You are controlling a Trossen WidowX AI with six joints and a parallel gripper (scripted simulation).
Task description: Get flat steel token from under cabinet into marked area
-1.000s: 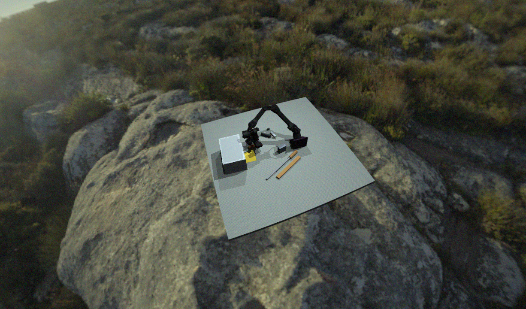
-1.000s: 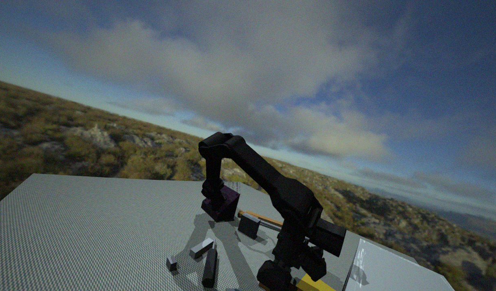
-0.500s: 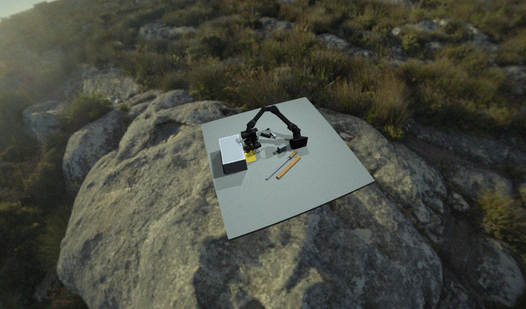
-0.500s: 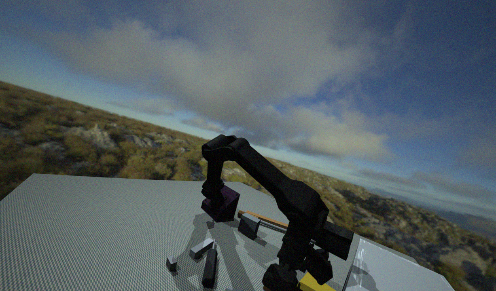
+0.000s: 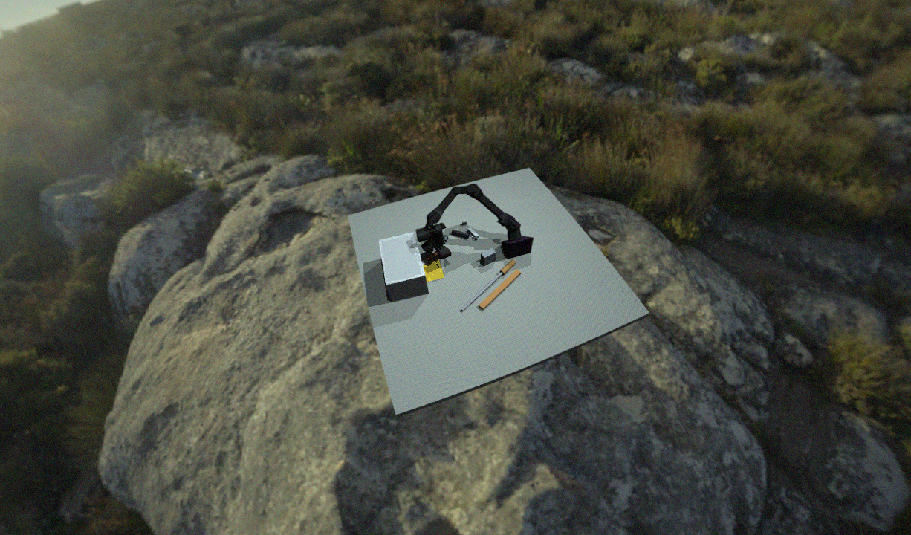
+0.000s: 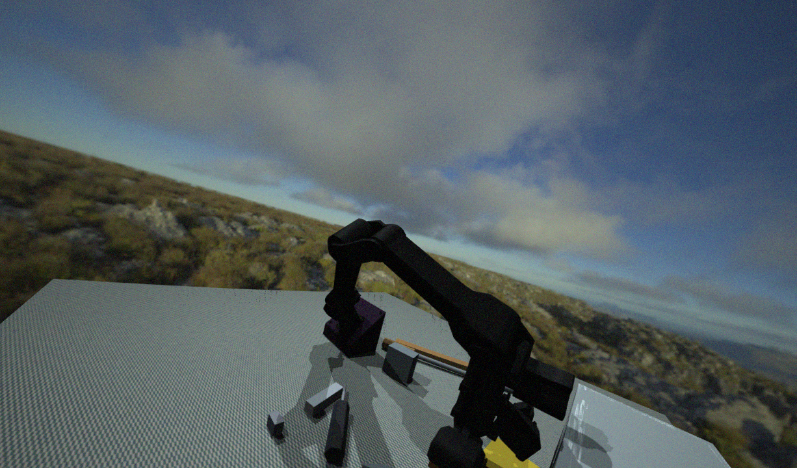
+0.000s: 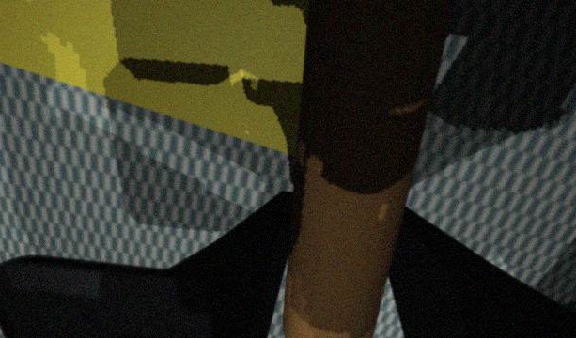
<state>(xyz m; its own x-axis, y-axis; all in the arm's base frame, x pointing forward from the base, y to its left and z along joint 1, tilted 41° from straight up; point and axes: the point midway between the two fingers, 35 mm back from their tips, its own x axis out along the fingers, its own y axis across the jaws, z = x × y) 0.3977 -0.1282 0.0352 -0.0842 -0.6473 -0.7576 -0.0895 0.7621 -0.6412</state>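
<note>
The grey bar is 240 mm behind my gripper tip and 70 mm to the right of it. From my gripper tip the other things lie so: grey block 220 mm behind, 150 mm to the left, 20 mm above; then small grey cube 230 mm behind, 170 mm to the right; then wooden stick 340 mm to the left, 200 mm behind.
</note>
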